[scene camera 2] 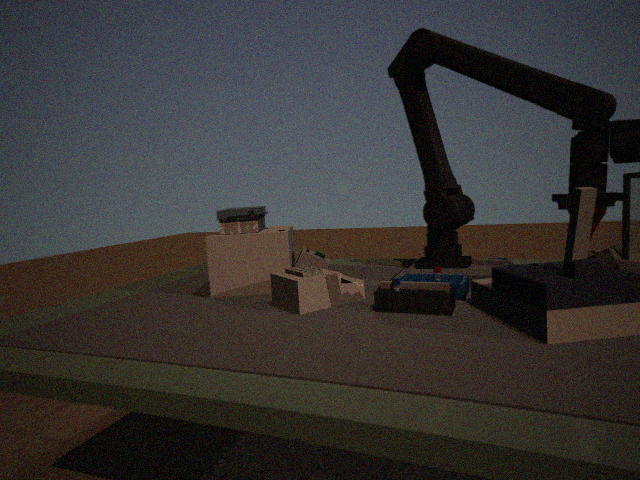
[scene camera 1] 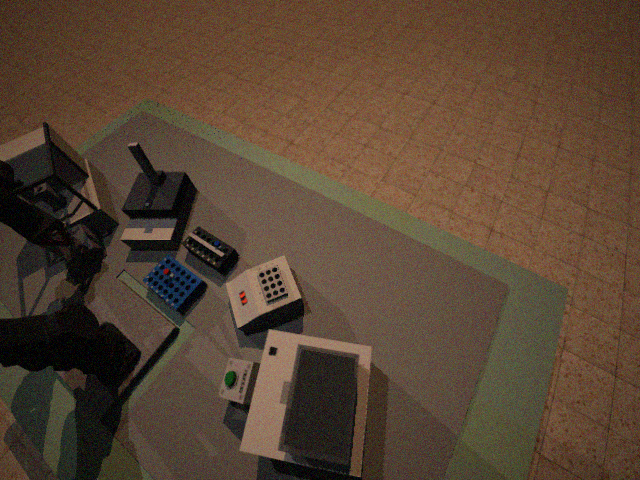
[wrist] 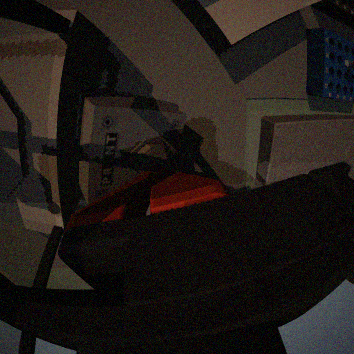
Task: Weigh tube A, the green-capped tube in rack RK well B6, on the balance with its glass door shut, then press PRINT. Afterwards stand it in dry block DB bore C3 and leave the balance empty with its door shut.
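Frame: origin at the arm's base, x ahead, y left, z up, level; metres.
Seen in the pictures: gripper, between the fingertips: (scene camera 1: pixel 69 244) (wrist: pixel 158 173); arm's base, origin of its link: (scene camera 2: pixel 444 265) (scene camera 1: pixel 111 353) (wrist: pixel 321 185).
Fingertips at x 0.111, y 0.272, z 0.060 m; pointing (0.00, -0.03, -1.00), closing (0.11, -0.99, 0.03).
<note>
Pixels of each thing's top centre, then the offset from my fingertips to it. "spot": a spot on its surface instead.
- green button, centre of its top: (scene camera 1: pixel 229 378) (scene camera 2: pixel 319 251) dz -0.005, dx +0.017, dy -0.540 m
- blue rack RK, centre of its top: (wrist: pixel 349 70) (scene camera 2: pixel 432 278) (scene camera 1: pixel 171 280) dz -0.050, dx +0.085, dy -0.264 m
- red cap, centre of its top: (scene camera 1: pixel 166 271) dz -0.025, dx +0.094, dy -0.253 m
- white dry block DB, centre of its top: (scene camera 2: pixel 316 266) (scene camera 1: pixel 259 287) dz -0.010, dx +0.186, dy -0.472 m
- black rack, centre of its top: (scene camera 2: pixel 414 282) (scene camera 1: pixel 205 243) dz -0.032, dx +0.200, dy -0.276 m
- dark device with an upright lever, a spot on its surface: (scene camera 1: pixel 156 195) spot: dz +0.000, dx +0.225, dy -0.075 m
My gripper (wrist: pixel 158 173) has red fingers that meet at their tips with nothing between them. In the wrist view it hangs over the small grey PRINT box (wrist: pixel 119 140) (scene camera 1: pixel 242 387), which carries a green button (scene camera 1: pixel 230 378) (scene camera 2: pixel 319 254). The white balance (scene camera 1: pixel 270 405) (scene camera 2: pixel 247 259) stands beside that box, and its dark glass top hides its inside. The blue rack RK (scene camera 1: pixel 156 282) (scene camera 2: pixel 432 278) (wrist: pixel 330 70) shows a red cap (scene camera 1: pixel 166 271). I see no green-capped tube in any view. The white dry block DB (scene camera 1: pixel 251 311) (scene camera 2: pixel 301 290) has empty bores. The gripper itself shows in neither scene view.
A black rack (scene camera 1: pixel 210 249) (scene camera 2: pixel 413 300) with a blue cap stands behind the blue one. A dark device with an upright lever (scene camera 1: pixel 156 195) is at the back left. The dark arm (scene camera 2: pixel 434 157) rises from its base behind the racks. A raised grey platform (scene camera 1: pixel 132 314) lies by the arm.
</note>
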